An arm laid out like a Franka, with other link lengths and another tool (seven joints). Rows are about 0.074 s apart.
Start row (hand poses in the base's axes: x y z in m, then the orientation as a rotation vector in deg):
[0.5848, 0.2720, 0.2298, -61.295, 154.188, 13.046]
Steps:
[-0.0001, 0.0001, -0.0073, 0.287, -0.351, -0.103]
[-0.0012, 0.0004, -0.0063, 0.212, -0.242, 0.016]
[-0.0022, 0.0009, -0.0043, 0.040, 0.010, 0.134]
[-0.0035, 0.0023, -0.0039, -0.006, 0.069, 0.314]
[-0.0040, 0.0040, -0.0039, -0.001, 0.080, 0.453]
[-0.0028, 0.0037, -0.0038, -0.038, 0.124, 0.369]
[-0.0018, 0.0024, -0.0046, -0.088, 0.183, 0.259]
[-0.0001, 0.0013, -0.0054, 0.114, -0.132, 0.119]
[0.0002, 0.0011, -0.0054, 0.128, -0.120, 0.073]
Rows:
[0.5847, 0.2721, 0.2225, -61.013, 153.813, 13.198]
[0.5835, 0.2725, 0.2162, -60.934, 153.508, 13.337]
[0.5813, 0.2734, 0.2119, -61.107, 153.438, 13.421]
[0.5778, 0.2757, 0.2080, -61.548, 153.353, 13.513]
[0.5738, 0.2797, 0.2041, -62.179, 153.207, 13.644]
[0.5710, 0.2834, 0.2003, -62.713, 153.153, 13.737]
[0.5692, 0.2858, 0.1957, -63.122, 153.223, 13.781]
[0.5691, 0.2871, 0.1903, -63.228, 153.003, 13.871]
[0.5693, 0.2882, 0.1849, -63.269, 152.810, 13.978]

